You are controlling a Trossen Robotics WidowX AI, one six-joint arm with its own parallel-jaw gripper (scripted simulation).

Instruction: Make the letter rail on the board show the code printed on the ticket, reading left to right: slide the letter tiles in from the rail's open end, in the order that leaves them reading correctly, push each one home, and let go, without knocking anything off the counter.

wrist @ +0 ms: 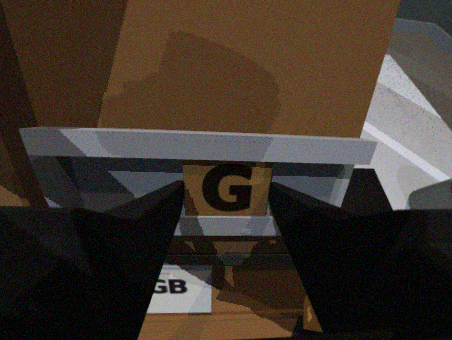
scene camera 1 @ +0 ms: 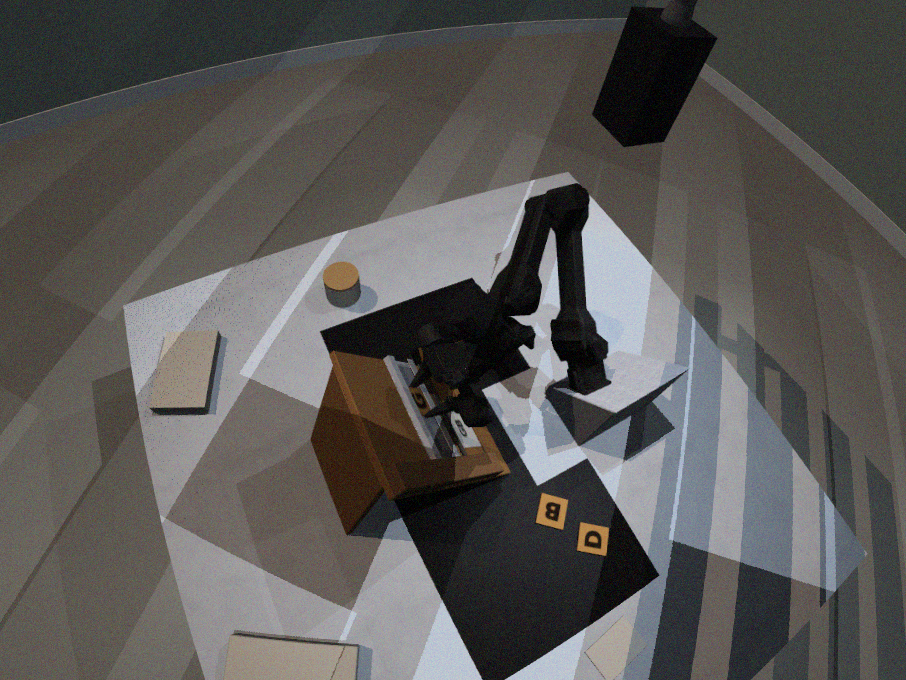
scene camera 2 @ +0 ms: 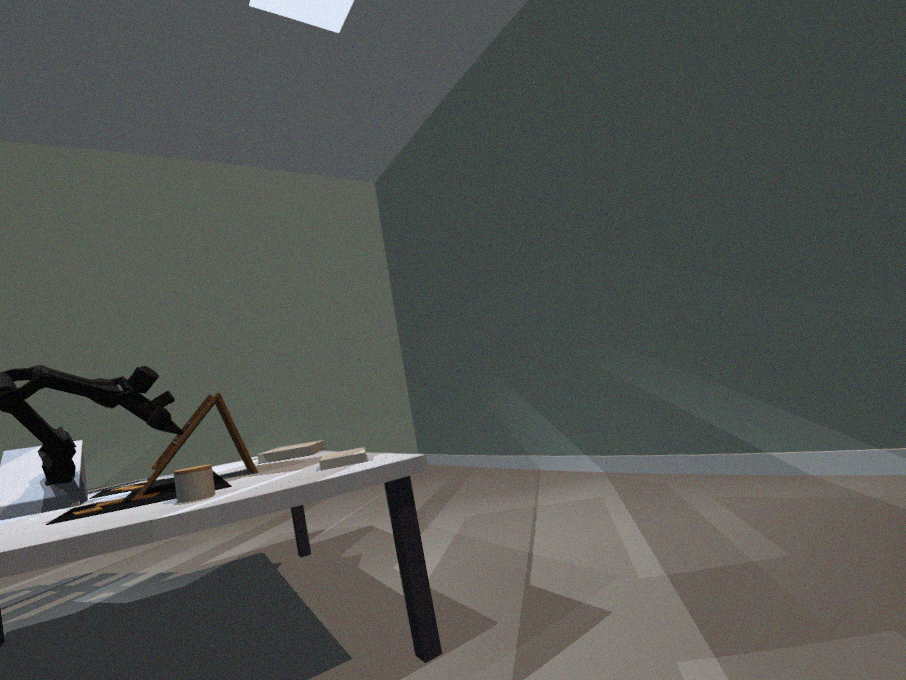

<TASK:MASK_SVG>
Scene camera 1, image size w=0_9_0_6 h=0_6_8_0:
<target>my gripper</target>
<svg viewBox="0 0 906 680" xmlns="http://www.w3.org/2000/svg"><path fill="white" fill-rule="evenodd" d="M423 324L417 330L417 333L422 343L427 346L422 346L423 361L409 387L415 388L432 376L436 382L444 382L449 386L450 390L458 389L460 393L457 397L447 396L443 403L428 413L426 412L424 417L454 412L461 415L468 427L485 427L493 421L495 414L485 397L477 397L473 393L470 384L476 384L480 381L479 378L490 369L495 370L499 367L498 363L500 362L490 358L481 347L479 341L471 337L466 337L463 341L454 343L446 327L429 322Z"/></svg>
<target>short cylinder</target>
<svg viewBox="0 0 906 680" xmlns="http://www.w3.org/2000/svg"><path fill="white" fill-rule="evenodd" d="M337 262L325 269L323 282L328 302L332 306L343 308L351 306L360 298L359 271L352 263Z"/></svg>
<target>b tile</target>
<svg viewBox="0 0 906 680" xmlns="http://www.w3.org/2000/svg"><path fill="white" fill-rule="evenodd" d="M541 493L535 523L563 530L569 500Z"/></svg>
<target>d tile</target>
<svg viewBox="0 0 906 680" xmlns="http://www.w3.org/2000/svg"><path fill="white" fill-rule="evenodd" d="M580 522L576 551L606 556L609 528Z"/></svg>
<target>tan block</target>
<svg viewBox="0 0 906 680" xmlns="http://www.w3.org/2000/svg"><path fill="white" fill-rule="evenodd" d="M220 332L166 332L149 405L153 412L209 412L214 385L213 380L221 344Z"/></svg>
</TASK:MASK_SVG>
